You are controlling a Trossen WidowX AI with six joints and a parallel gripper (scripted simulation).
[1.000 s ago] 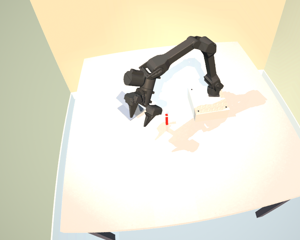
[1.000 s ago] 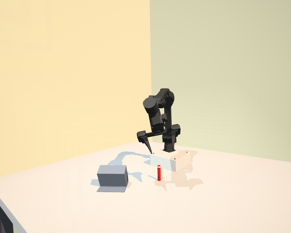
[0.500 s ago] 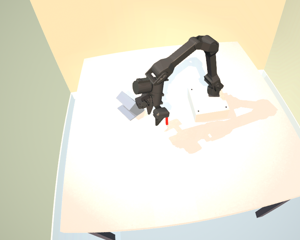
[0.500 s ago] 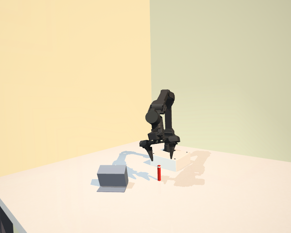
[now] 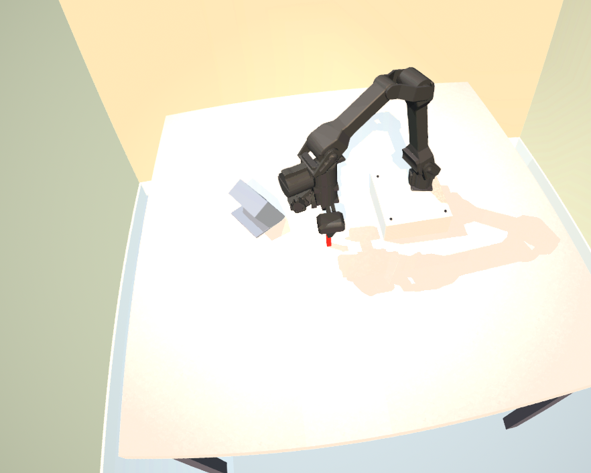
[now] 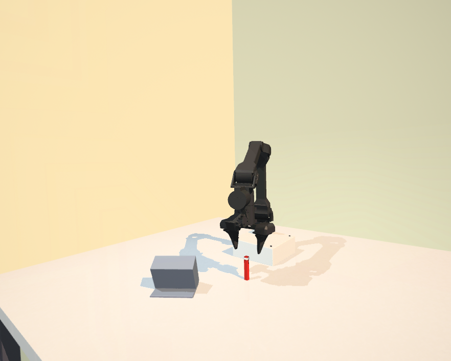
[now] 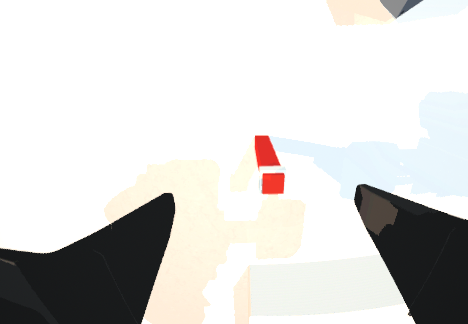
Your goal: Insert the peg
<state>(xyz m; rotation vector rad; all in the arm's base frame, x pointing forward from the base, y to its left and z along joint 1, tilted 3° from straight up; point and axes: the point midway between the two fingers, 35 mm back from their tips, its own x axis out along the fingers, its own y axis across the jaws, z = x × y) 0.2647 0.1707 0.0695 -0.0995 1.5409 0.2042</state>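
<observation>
The red square peg is 4 cm below my gripper tip and 1 cm to the right of it. Round my gripper tip: grey sloped panel 21 cm ahead, 11 cm to the right, 5 cm below.
</observation>
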